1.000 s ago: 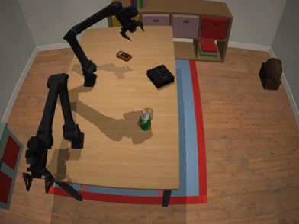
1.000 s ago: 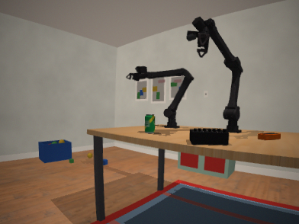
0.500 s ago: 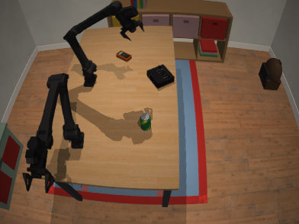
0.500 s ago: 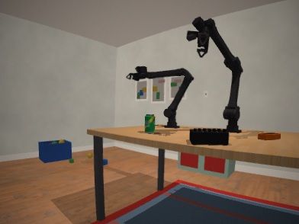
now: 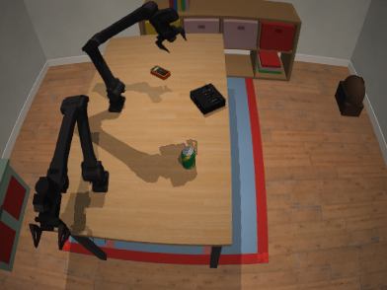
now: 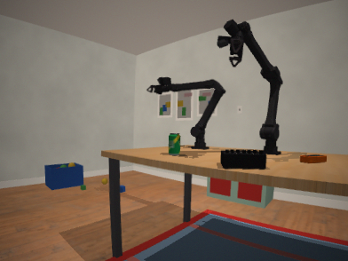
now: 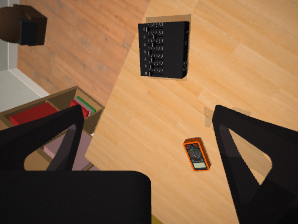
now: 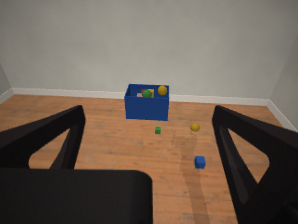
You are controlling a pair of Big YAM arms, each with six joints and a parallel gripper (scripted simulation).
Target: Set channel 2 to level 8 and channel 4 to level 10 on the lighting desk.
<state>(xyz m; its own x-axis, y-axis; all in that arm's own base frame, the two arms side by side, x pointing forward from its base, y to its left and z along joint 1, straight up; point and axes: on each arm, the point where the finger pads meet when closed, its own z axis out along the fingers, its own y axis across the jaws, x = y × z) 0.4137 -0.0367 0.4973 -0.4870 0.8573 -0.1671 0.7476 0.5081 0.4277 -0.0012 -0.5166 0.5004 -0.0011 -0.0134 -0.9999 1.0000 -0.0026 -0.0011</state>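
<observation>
The channel 2 knob is 180 mm ahead of my left hand, 60 mm to the left of it and 430 mm below it. Also, from my left hand: channel 3 knob (170 mm ahead, 80 mm to the left, 430 mm below); channel 4 cap (170 mm ahead, 110 mm to the left, 430 mm below).
</observation>
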